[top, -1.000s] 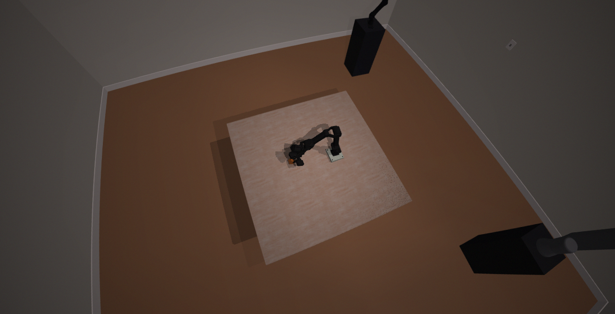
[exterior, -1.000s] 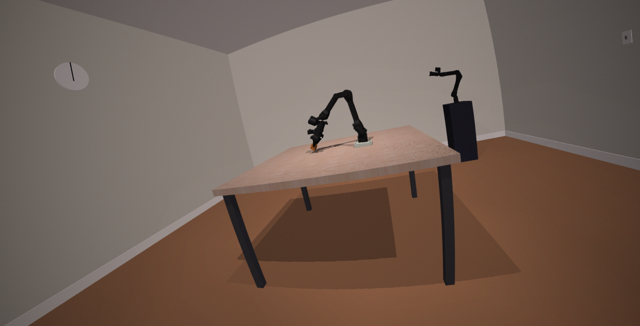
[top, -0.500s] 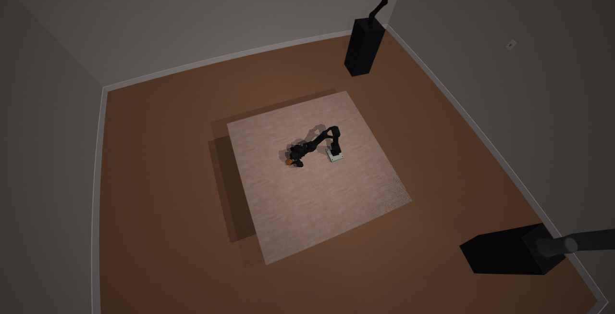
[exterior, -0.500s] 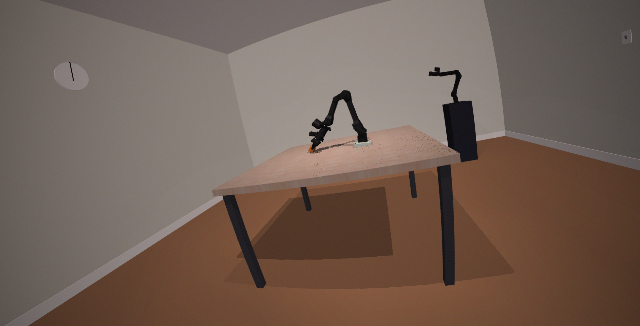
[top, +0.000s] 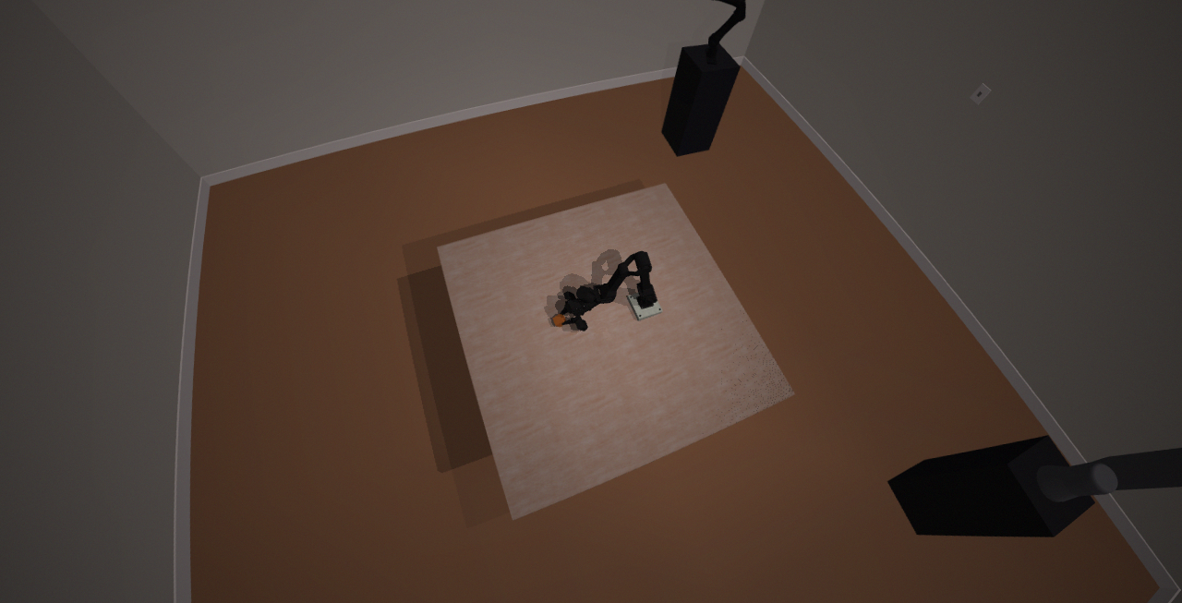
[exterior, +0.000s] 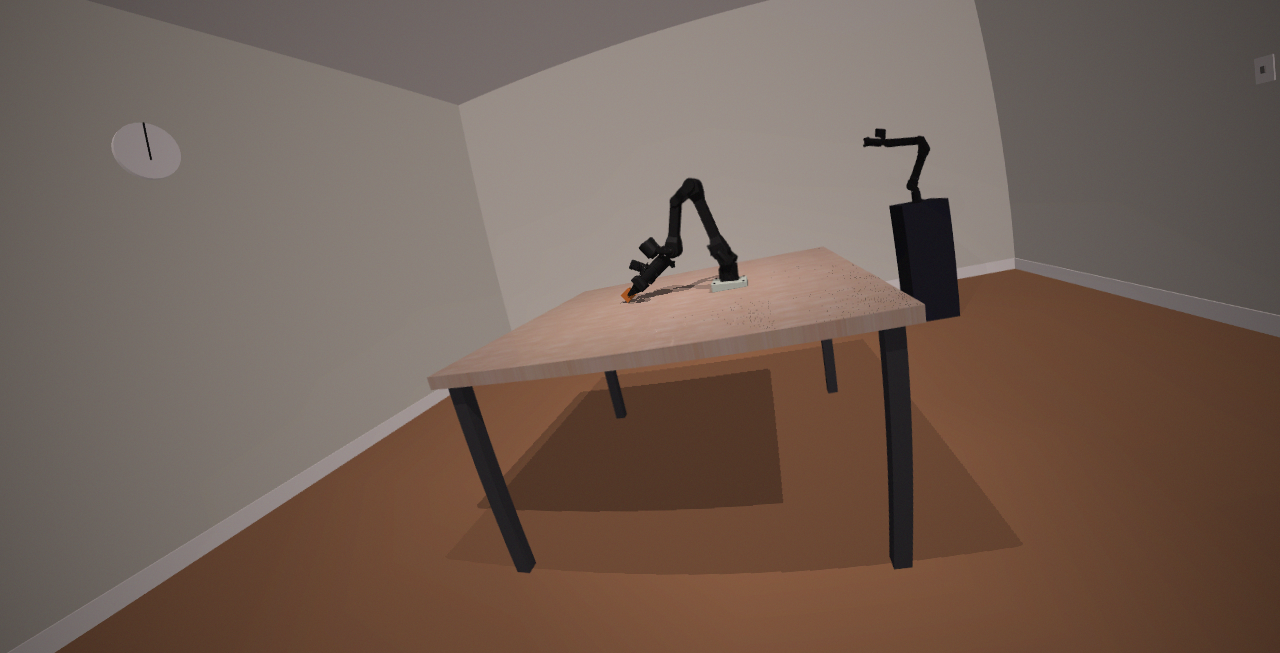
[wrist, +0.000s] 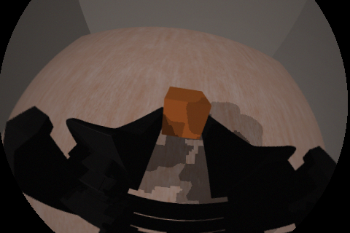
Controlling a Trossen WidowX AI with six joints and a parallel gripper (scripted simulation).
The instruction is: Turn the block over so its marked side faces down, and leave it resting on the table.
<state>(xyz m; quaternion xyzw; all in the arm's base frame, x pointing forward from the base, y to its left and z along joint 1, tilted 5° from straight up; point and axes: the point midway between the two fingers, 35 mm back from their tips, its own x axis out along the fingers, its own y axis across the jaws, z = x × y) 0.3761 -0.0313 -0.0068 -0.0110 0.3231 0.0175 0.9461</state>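
Now: the orange block 10 mm below my gripper tip.
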